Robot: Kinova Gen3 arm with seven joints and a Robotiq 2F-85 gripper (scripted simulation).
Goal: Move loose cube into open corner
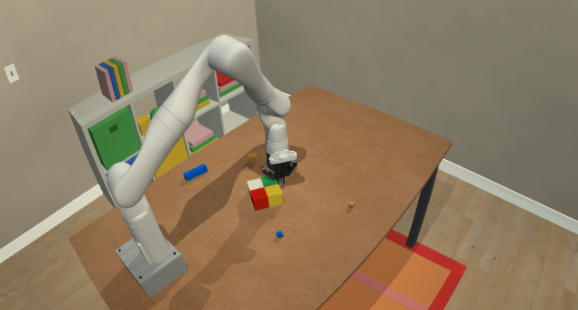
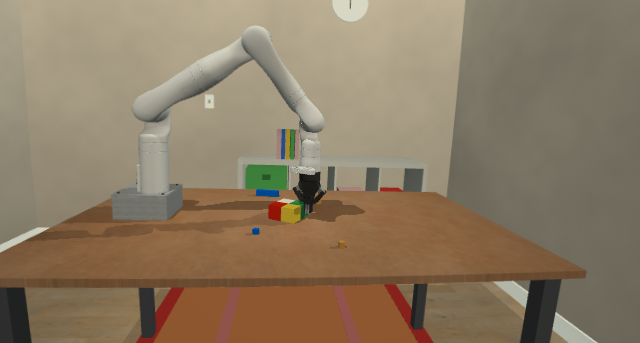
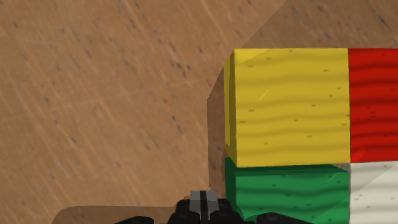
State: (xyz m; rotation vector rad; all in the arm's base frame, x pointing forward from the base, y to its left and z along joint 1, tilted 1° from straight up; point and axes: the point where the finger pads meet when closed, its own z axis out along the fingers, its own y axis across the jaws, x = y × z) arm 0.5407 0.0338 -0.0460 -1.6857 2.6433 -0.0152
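The green cube is 4 cm behind my hand, 2 cm to the left of it and 1 cm below it. From my hand the other things lie so: red cube (11 cm behind, 1 cm to the right, 1 cm below); white cube (8 cm behind, 4 cm to the left, 1 cm below); yellow cube (6 cm behind, 3 cm to the right, 1 cm below).
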